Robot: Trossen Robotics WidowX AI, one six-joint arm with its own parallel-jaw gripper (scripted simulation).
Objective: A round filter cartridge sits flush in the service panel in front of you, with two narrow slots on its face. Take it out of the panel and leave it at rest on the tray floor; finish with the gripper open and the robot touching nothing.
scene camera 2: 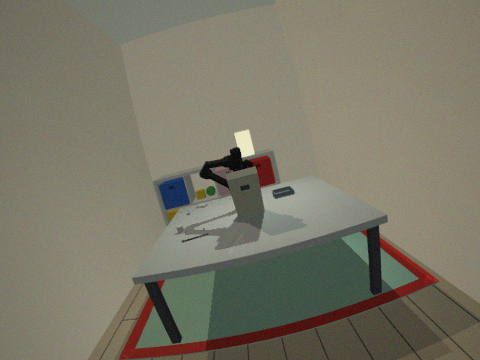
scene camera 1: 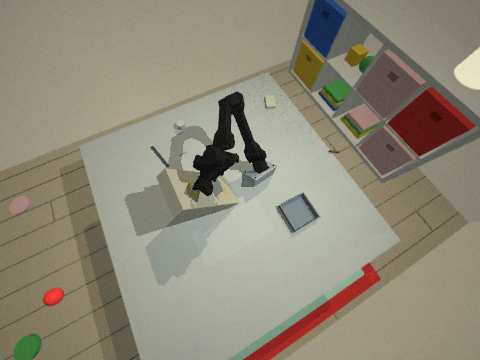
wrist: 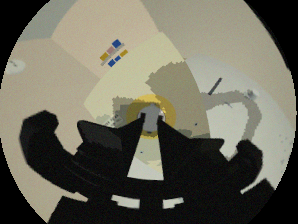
One and the same spot on a beige service panel: [wrist: 154, 72] is [scene camera 1: 179, 178].
